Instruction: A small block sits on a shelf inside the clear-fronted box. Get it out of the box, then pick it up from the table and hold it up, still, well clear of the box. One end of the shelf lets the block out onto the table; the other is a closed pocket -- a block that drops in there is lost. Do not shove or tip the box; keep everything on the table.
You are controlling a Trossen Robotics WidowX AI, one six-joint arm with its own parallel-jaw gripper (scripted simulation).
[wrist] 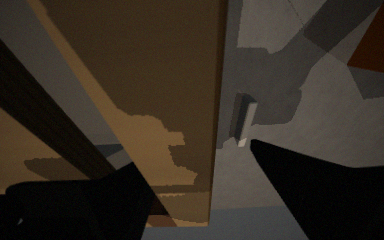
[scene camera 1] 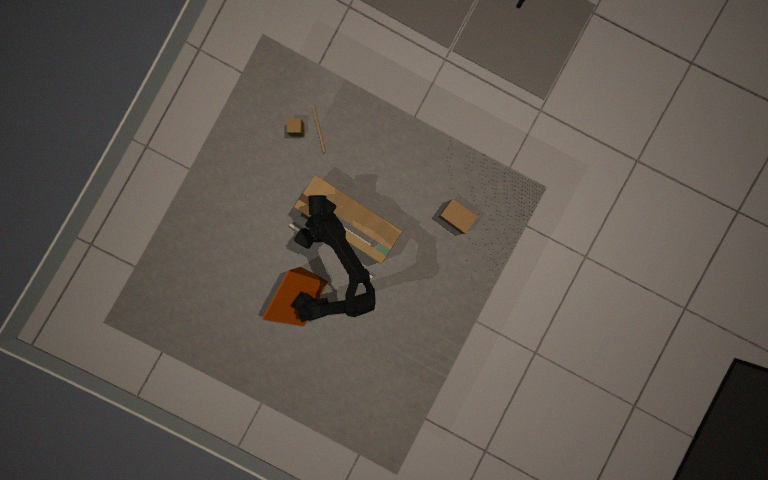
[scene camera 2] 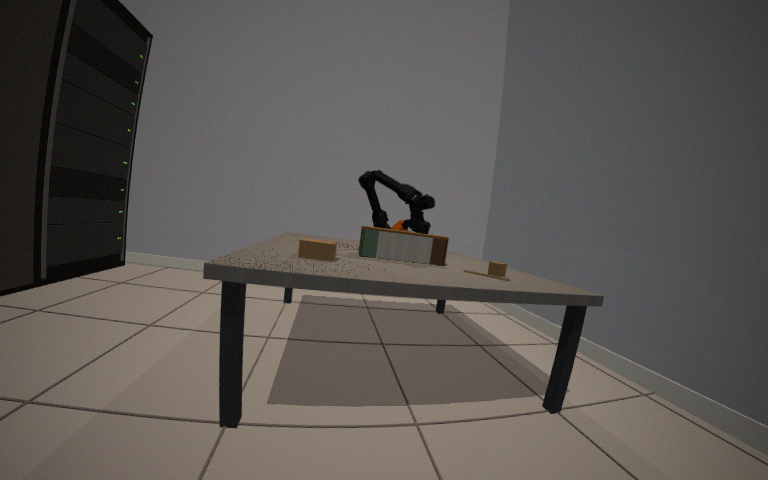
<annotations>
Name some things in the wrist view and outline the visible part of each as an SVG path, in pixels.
The gripper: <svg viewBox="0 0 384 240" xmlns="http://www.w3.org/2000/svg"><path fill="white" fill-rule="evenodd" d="M155 194L133 162L99 179L43 180L17 183L7 187L5 194L0 194L0 240L141 240ZM251 140L250 149L256 161L309 240L384 240L384 165L351 168L296 153L257 139Z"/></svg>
A clear-fronted box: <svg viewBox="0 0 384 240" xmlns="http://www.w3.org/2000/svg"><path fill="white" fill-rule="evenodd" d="M251 95L243 95L234 134L238 147L245 146L258 102ZM0 0L0 194L5 194L7 187L25 181L99 179L133 162L155 194L146 227L208 226L210 222L228 20L228 0Z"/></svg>
</annotations>
